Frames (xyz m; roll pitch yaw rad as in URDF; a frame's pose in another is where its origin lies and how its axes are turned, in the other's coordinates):
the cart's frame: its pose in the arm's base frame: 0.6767 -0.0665 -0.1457 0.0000 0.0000 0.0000
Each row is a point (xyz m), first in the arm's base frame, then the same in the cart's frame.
Working: the arm's base frame: its pose in the cart's frame: -0.6767 0.0665 0.1457 0.0000 0.0000 0.0000

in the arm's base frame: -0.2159 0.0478 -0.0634
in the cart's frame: -0.8926 0.1143 0.0823
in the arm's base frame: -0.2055 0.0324 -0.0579
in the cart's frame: -0.8822 0.0989 0.0878
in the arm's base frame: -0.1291 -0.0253 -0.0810
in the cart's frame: -0.8058 0.0412 0.0647
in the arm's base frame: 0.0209 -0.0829 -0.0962
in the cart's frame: -0.6558 -0.0164 0.0495
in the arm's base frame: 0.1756 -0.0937 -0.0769
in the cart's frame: -0.5011 -0.0272 0.0688
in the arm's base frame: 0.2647 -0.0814 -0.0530
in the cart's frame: -0.4120 -0.0149 0.0927
